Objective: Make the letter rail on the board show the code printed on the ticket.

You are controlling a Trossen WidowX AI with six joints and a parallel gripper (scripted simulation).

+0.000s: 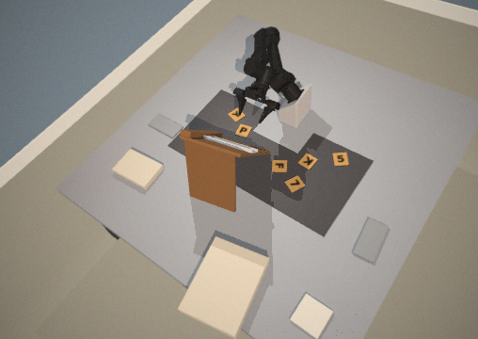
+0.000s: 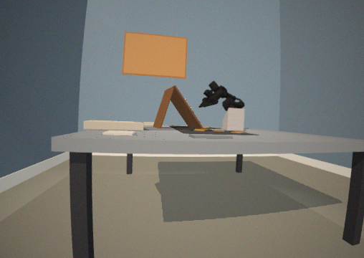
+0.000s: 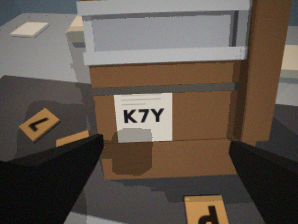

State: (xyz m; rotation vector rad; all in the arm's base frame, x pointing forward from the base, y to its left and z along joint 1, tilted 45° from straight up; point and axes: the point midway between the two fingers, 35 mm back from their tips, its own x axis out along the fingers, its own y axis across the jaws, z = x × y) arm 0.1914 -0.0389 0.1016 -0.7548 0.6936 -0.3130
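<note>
Now: gripper tip 16 cm above the y tile, 14 cm to the left of it and 11 cm past it. Round my gripper tip: white ticket 8 cm below, 8 cm ahead, 2 cm to the left; p tile 16 cm below, 7 cm to the right, 4 cm behind; dark mat 16 cm below, 8 cm to the left, 1 cm behind.
</note>
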